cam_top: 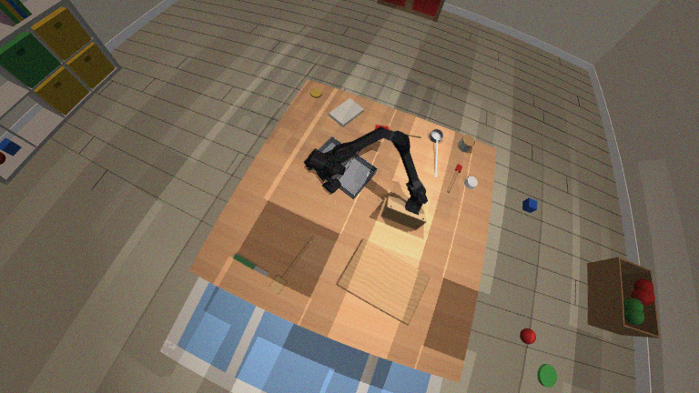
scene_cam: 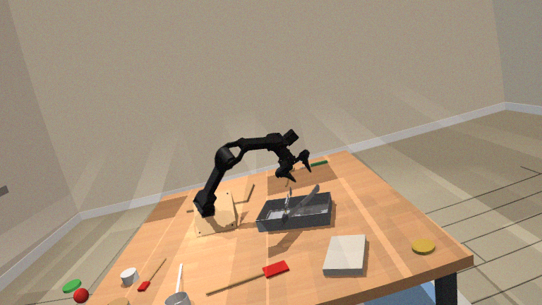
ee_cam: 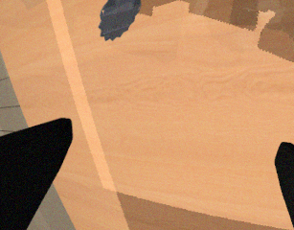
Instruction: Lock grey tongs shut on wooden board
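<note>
Right now the yellow lock piece is 200 mm to the right of my gripper tip, 120 mm behind it and 50 mm below it. From my gripper tip the other things lie so: white block 510 mm to the right, 110 mm below, 50 mm ahead; wooden board 470 mm behind, 300 mm to the left, 110 mm below; grey roasting tin 150 mm to the right, 90 mm below, 80 mm behind.
</note>
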